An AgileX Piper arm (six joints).
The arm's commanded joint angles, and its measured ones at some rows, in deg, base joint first. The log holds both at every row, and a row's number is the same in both.
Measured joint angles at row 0:
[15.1 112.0 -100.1 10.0 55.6 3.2]
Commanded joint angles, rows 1 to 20:
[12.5 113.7 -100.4 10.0 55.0 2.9]
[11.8 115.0 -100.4 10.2 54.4 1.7]
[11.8 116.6 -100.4 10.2 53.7 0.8]
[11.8 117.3 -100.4 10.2 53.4 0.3]
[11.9 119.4 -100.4 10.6 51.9 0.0]
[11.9 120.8 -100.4 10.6 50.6 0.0]
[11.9 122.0 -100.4 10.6 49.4 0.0]
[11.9 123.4 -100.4 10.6 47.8 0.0]
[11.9 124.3 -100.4 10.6 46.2 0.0]
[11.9 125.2 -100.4 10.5 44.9 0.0]
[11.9 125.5 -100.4 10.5 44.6 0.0]
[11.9 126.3 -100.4 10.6 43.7 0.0]
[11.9 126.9 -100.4 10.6 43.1 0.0]
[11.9 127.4 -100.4 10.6 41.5 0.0]
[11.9 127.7 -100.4 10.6 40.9 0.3]
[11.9 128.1 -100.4 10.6 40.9 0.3]
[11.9 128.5 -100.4 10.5 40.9 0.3]
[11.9 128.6 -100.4 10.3 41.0 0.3]
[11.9 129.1 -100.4 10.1 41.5 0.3]
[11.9 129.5 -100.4 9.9 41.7 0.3]
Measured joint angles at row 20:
[12.0 128.7 -100.1 10.5 41.5 0.7]
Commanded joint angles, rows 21 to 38:
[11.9 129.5 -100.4 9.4 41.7 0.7]
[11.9 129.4 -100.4 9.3 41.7 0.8]
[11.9 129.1 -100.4 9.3 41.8 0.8]
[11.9 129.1 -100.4 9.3 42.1 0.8]
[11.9 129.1 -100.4 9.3 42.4 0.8]
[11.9 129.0 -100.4 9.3 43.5 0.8]
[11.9 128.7 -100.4 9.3 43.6 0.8]
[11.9 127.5 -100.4 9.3 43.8 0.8]
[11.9 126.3 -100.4 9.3 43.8 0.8]
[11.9 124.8 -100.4 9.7 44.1 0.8]
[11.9 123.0 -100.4 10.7 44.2 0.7]
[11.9 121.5 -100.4 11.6 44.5 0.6]
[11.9 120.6 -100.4 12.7 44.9 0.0]
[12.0 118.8 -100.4 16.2 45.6 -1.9]
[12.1 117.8 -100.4 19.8 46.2 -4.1]
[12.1 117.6 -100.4 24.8 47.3 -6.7]
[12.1 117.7 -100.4 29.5 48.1 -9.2]
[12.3 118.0 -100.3 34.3 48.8 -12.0]
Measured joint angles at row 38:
[12.0 118.0 -100.1 30.0 48.0 -9.1]
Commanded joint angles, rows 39 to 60:
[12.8 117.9 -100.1 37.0 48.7 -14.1]
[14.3 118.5 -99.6 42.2 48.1 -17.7]
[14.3 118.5 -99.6 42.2 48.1 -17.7]
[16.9 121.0 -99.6 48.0 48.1 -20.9]
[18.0 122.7 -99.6 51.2 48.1 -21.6]
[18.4 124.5 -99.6 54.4 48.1 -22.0]
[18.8 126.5 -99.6 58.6 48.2 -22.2]
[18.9 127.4 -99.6 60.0 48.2 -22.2]
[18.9 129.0 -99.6 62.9 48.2 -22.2]
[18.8 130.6 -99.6 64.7 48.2 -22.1]
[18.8 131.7 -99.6 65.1 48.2 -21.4]
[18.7 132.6 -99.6 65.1 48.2 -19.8]
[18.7 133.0 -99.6 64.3 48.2 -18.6]
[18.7 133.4 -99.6 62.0 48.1 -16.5]
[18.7 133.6 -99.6 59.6 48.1 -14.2]
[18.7 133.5 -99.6 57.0 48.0 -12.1]
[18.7 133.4 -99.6 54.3 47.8 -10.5]
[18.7 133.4 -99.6 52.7 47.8 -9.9]
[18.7 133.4 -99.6 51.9 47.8 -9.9]
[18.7 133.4 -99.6 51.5 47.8 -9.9]
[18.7 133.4 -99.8 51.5 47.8 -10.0]
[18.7 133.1 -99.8 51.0 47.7 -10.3]
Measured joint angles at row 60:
[18.7 133.3 -99.6 51.7 47.8 -10.3]
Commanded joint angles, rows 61 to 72:
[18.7 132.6 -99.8 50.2 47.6 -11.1]
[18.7 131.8 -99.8 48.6 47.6 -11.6]
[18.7 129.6 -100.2 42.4 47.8 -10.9]
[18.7 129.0 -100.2 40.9 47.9 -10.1]
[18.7 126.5 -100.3 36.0 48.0 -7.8]
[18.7 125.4 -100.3 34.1 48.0 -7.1]
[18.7 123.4 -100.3 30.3 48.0 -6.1]
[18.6 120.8 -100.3 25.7 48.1 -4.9]
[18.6 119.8 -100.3 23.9 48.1 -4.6]
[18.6 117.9 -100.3 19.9 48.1 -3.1]
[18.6 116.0 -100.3 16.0 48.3 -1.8]
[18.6 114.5 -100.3 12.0 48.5 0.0]
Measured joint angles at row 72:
[18.7 117.1 -99.9 18.2 48.1 -2.6]
